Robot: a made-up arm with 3 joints. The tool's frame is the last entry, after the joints. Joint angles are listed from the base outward. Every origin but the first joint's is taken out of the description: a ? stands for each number. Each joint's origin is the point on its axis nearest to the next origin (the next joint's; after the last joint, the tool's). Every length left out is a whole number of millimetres.
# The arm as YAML. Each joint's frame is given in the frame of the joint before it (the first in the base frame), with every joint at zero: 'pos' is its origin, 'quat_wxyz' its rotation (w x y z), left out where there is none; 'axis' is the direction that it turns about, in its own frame. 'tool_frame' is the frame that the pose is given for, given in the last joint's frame.
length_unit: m
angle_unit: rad
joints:
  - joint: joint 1
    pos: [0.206, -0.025, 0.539]
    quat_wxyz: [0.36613, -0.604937, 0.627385, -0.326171]
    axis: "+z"
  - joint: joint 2
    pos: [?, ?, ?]
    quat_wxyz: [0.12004, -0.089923, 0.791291, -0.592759]
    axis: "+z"
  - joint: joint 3
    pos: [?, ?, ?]
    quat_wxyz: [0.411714, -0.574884, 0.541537, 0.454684]
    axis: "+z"
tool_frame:
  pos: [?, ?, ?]
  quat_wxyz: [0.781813, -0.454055, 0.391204, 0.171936]
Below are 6 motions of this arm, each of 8 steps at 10 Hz.
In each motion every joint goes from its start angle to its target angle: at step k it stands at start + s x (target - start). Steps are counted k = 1, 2, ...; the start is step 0. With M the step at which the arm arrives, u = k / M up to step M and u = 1 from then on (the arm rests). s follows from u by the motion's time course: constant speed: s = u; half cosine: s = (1 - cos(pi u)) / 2; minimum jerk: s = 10 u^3 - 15 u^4 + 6 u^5.
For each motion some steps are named. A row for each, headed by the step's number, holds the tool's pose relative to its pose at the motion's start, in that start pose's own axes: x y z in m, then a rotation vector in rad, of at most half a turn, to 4 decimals.
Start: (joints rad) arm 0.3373 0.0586 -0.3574
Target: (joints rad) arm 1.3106 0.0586 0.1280
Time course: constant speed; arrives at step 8
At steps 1, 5, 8:
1: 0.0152 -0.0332 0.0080 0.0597 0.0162 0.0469
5: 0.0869 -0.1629 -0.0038 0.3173 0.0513 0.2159
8: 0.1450 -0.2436 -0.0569 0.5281 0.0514 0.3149

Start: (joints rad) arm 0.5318 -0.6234 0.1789
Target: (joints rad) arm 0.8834 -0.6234 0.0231
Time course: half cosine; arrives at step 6
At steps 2, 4, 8:
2: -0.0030 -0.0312 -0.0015 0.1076 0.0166 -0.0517
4: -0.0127 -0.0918 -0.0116 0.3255 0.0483 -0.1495
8: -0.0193 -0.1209 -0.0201 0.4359 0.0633 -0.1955

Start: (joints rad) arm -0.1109 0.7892 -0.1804
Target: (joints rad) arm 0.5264 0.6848 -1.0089
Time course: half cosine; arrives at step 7
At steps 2, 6, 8:
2: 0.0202 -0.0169 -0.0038 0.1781 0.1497 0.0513
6: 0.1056 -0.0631 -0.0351 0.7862 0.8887 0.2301
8: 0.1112 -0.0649 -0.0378 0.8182 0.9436 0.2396

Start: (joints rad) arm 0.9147 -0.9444 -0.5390
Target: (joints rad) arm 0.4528 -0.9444 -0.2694
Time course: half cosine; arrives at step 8
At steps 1, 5, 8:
1: 0.0009 0.0047 -0.0036 -0.0244 -0.0007 0.0058
5: 0.0111 0.0760 -0.0780 -0.4378 -0.0080 0.1266
8: 0.0122 0.1023 -0.1200 -0.6285 -0.0078 0.1977

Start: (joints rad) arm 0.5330 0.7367 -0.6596
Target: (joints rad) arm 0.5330 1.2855 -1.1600
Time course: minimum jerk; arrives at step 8
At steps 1, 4, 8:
1: 0.0008 -0.0001 -0.0005 0.0040 0.0074 -0.0103
4: 0.0223 -0.0068 -0.0149 0.1369 0.2047 -0.3330
8: 0.0407 -0.0180 -0.0303 0.2997 0.3495 -0.6853

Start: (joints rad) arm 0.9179 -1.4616 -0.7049
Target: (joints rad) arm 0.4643 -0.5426 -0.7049
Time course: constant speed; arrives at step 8
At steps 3, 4, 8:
3: 0.0483 0.0146 -0.0615 -0.2213 0.1940 -0.3038
4: 0.0612 0.0152 -0.0838 -0.3026 0.2484 -0.4055
8: 0.0943 -0.0014 -0.1726 -0.6589 0.4070 -0.8127

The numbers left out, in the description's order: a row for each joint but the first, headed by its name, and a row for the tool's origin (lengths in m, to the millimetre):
joint 2: 0.127 0.229 0.0
joint 3: -0.094 -0.075 0.0
tool: 0.018 -0.016 0.0

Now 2 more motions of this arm.
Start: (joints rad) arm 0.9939 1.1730 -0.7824
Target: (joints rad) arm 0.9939 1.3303 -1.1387
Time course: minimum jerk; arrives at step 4
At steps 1, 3, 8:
1: 0.0013 -0.0002 -0.0012 0.0253 0.0247 -0.0260
3: 0.0102 -0.0016 -0.0102 0.2285 0.1975 -0.2299
8: 0.0112 -0.0017 -0.0114 0.2563 0.2179 -0.2569

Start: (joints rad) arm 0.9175 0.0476 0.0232
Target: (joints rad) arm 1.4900 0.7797 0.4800
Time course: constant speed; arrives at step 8
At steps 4, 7, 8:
4: 0.0523 -0.0777 -0.0513 -0.0658 0.2471 0.0028
7: 0.0825 -0.1207 -0.1104 -0.1150 0.4383 0.1012
8: 0.0902 -0.1314 -0.1329 -0.1296 0.4989 0.1520

